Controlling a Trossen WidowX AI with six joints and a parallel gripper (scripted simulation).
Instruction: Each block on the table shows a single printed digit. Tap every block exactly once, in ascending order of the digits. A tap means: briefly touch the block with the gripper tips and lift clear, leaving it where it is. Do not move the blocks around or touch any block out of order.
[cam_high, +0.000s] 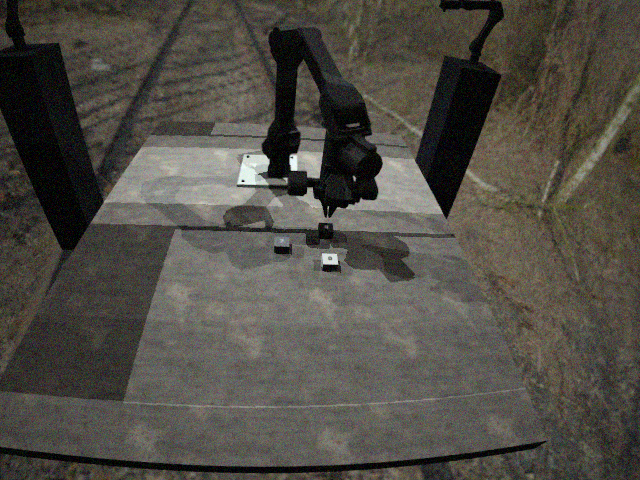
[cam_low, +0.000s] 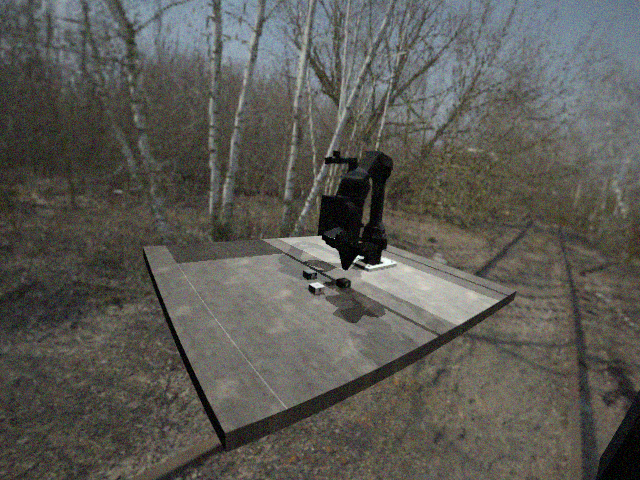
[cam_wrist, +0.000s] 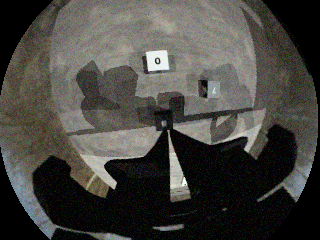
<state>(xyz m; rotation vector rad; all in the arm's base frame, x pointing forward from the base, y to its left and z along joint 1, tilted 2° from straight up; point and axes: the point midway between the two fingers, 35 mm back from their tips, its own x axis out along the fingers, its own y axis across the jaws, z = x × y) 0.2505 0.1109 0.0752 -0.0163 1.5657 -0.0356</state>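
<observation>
Now: gripper tip 40 mm above the dark block. The rest, counted from my gripper tip: grey block (50 mm ahead, 100 mm to the right, 40 mm below); then light block (100 mm ahead, 40 mm below).
</observation>
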